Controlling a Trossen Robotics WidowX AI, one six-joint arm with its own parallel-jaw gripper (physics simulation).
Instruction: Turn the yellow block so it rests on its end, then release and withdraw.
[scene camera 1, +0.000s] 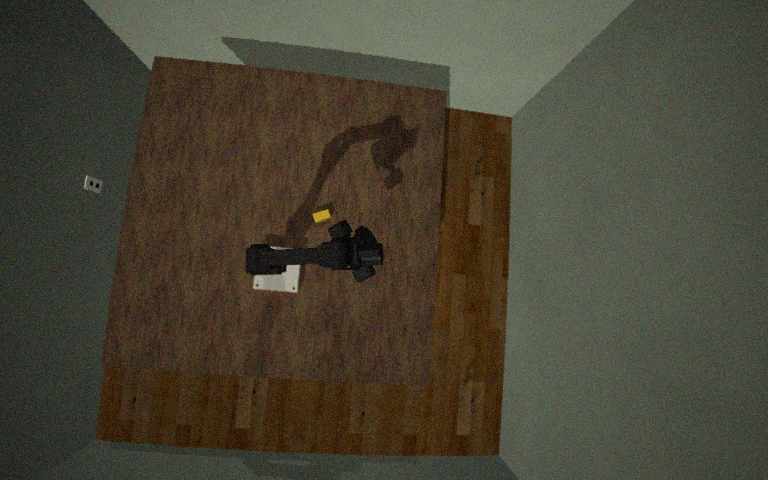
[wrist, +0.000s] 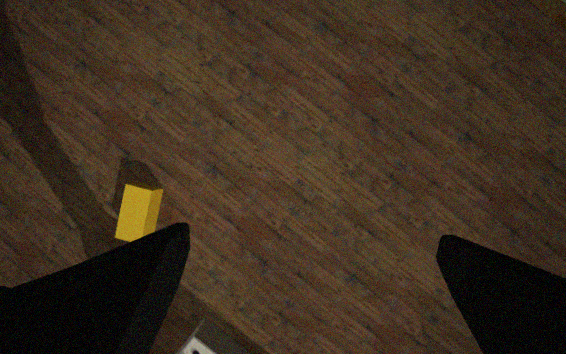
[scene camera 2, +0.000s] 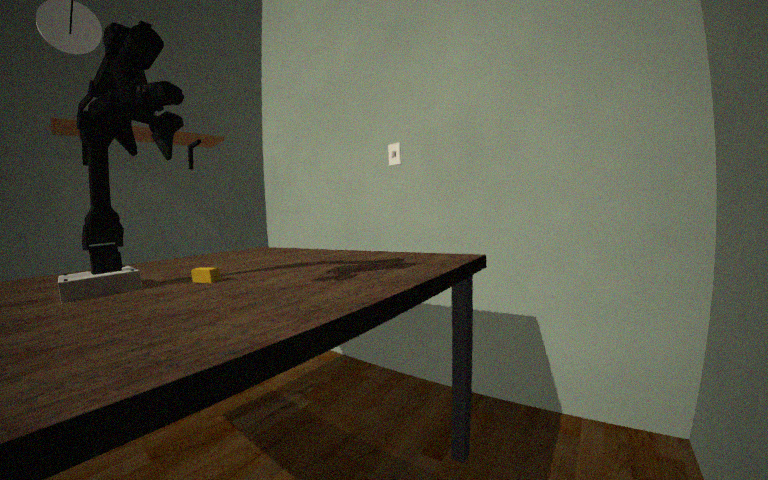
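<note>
The yellow block (scene camera 1: 321, 215) (scene camera 2: 205, 275) (wrist: 134, 212) lies on a long side on the wooden table (scene camera 1: 198, 169) (scene camera 2: 226, 328) (wrist: 300, 100), near the arm's base. In the wrist view it is at the left, and the left finger covers its lower corner. My gripper (scene camera 2: 151, 156) (wrist: 315, 241) is open and empty, its fingers wide apart. It hangs high above the table, well clear of the block. In scene camera 1 the arm is seen from above, and its fingers are hard to tell apart.
The white base plate (scene camera 1: 277, 281) (scene camera 2: 99, 287) (wrist: 197, 347) under the arm stands close to the block. The arm's dark shadow falls across the table beside the block. In scene camera 2, the table's edge and a leg (scene camera 2: 461, 367) show at the right.
</note>
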